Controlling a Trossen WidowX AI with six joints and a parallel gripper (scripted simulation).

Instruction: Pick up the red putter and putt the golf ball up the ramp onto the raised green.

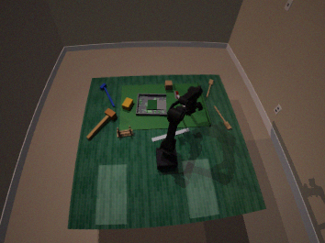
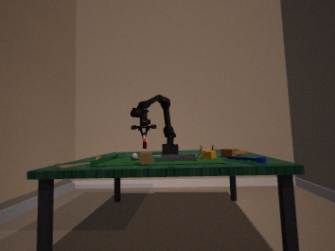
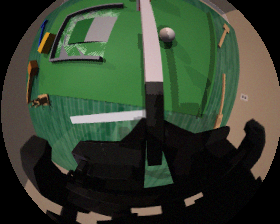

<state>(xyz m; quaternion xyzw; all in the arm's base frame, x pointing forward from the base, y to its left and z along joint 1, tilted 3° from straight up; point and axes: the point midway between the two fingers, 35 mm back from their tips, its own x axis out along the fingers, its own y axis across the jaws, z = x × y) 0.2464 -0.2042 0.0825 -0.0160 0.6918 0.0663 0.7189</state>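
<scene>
My gripper tip is 120 mm short of the red putter and 20 mm to the right of it. The rest, counted from my gripper tip: white golf ball (190 mm ahead, 120 mm below, 50 mm to the right); brown cube (420 mm ahead, 110 mm below, 50 mm to the left); wooden rack (470 mm to the left, 100 mm below, 10 mm behind).
</scene>
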